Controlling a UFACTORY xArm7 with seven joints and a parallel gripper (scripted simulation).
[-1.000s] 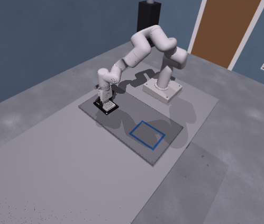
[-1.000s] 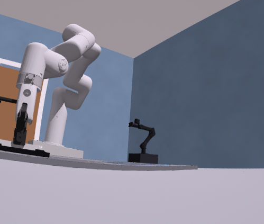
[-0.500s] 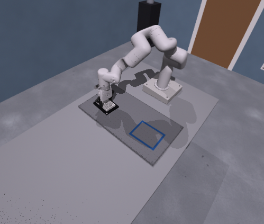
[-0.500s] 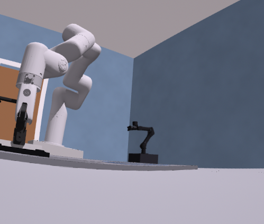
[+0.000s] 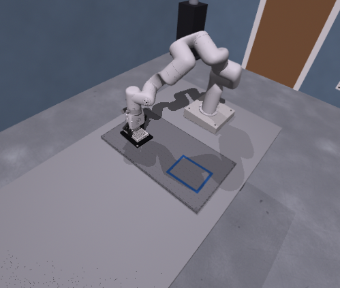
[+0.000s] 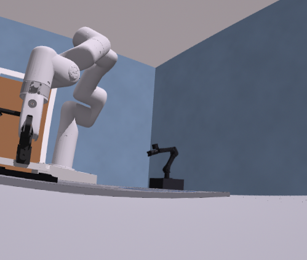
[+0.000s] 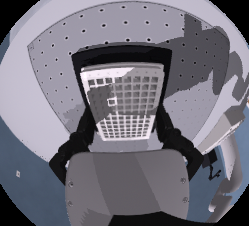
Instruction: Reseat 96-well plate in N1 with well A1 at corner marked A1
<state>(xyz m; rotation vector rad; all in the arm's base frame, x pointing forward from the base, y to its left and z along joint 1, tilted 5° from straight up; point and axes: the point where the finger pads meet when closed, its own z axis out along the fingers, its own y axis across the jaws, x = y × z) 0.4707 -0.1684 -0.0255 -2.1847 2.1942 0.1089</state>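
Now: hand 3 cm above the black plate nest N1. Round my hand: white 96-well plate: 1 cm below.
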